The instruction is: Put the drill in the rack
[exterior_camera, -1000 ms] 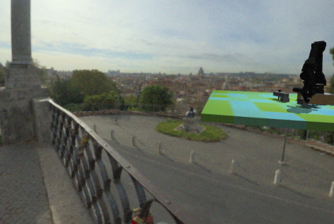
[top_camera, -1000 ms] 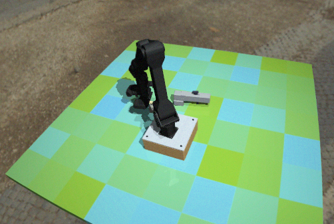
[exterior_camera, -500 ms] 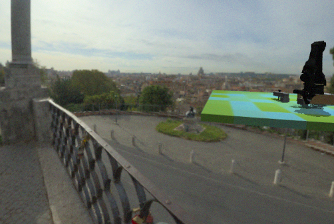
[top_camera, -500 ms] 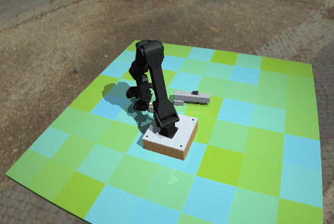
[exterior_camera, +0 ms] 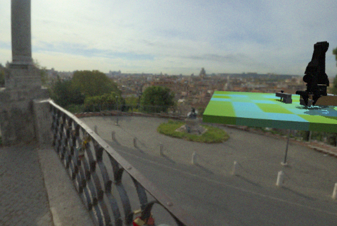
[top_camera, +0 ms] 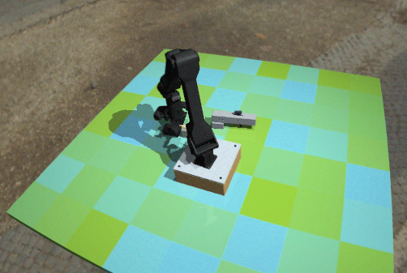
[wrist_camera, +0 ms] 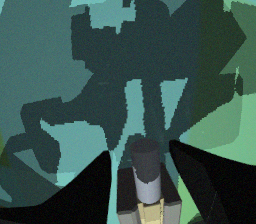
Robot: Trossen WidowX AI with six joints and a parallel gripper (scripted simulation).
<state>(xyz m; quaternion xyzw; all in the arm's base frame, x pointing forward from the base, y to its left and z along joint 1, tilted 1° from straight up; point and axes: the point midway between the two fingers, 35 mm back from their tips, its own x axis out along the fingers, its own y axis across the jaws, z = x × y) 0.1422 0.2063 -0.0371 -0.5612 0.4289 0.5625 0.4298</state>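
Right now the drill is 10 mm ahead of my gripper tip, 40 mm to the right of it and 40 mm above it. From my gripper tip the other things lie so: rack: 10 mm ahead, 50 mm to the right, 10 mm above; dark key: 140 mm ahead, 220 mm to the right, 50 mm above; grey holder block: 130 mm ahead, 190 mm to the right, 30 mm above.
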